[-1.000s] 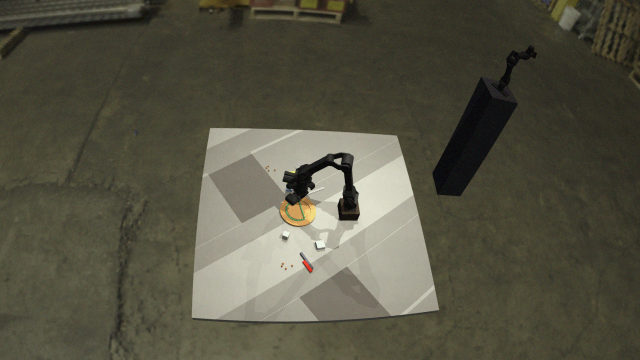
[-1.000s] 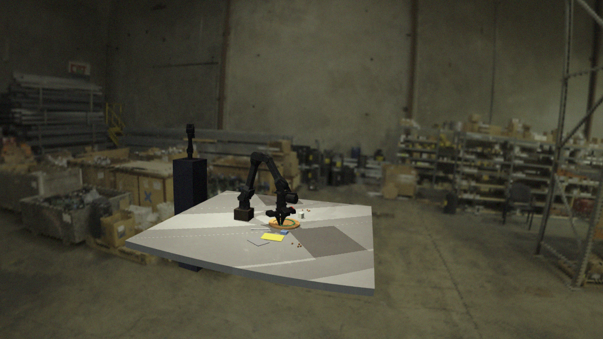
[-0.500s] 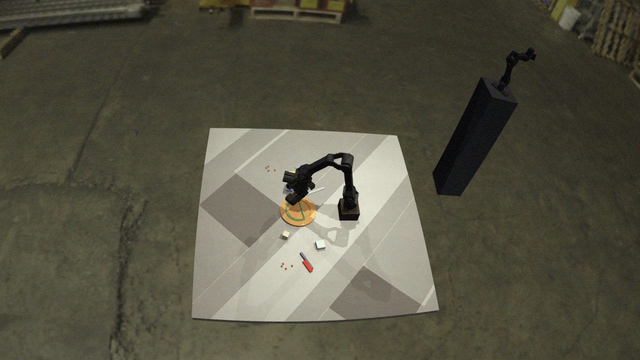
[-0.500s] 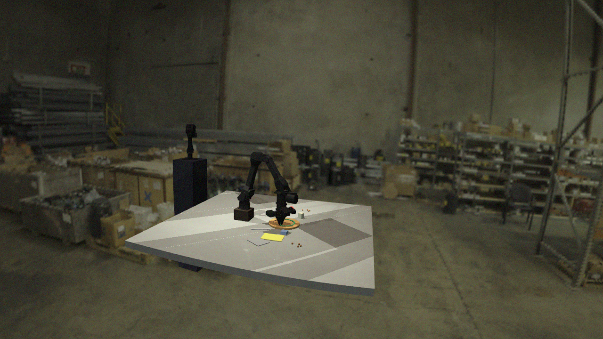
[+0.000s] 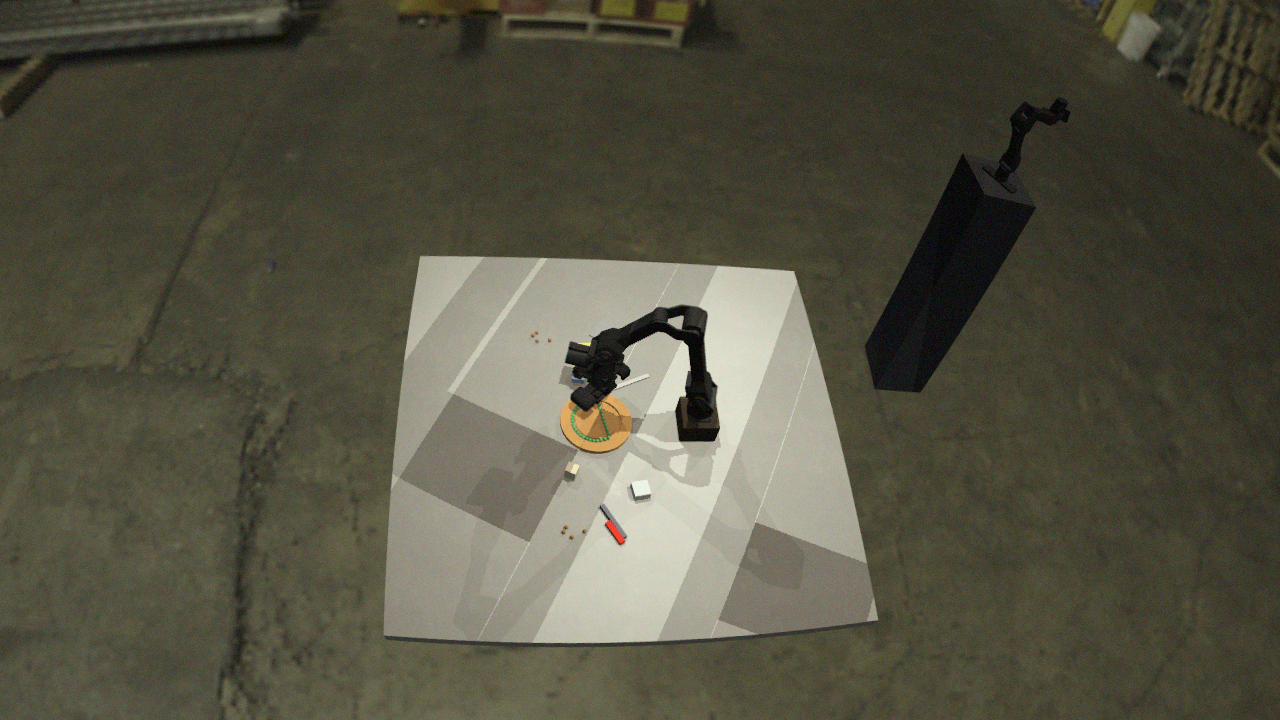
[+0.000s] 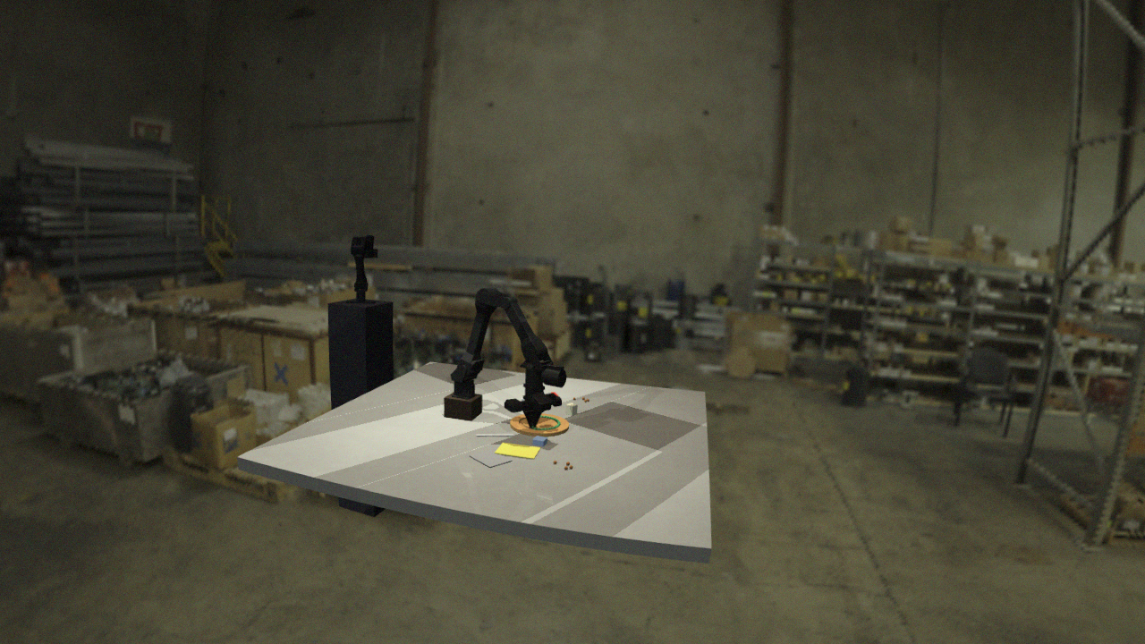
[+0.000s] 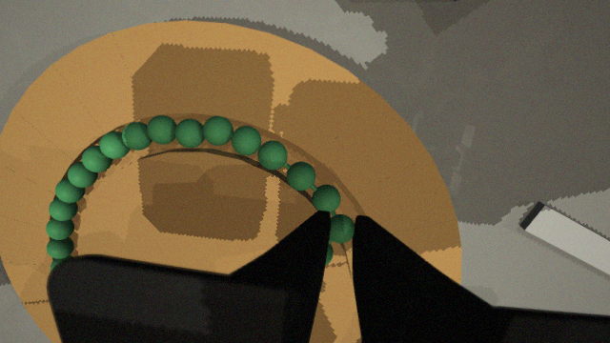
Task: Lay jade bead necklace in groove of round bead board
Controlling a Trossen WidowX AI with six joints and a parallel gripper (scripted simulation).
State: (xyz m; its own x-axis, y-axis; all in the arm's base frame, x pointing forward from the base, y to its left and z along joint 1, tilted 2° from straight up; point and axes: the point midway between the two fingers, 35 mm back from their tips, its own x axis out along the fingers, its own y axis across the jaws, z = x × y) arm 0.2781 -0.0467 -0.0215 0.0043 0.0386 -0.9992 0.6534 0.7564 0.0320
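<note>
Now: the blue block 90 mm to the right of my gripper tip, 60 mm ahead of it and 10 mm below it. From my gripper tip the other things lie so: yellow pad 180 mm to the right, 20 mm ahead, 10 mm below; then white strip 100 mm behind, 90 mm to the right, 10 mm below; then cream cube 230 mm to the left, 70 mm ahead.
</note>
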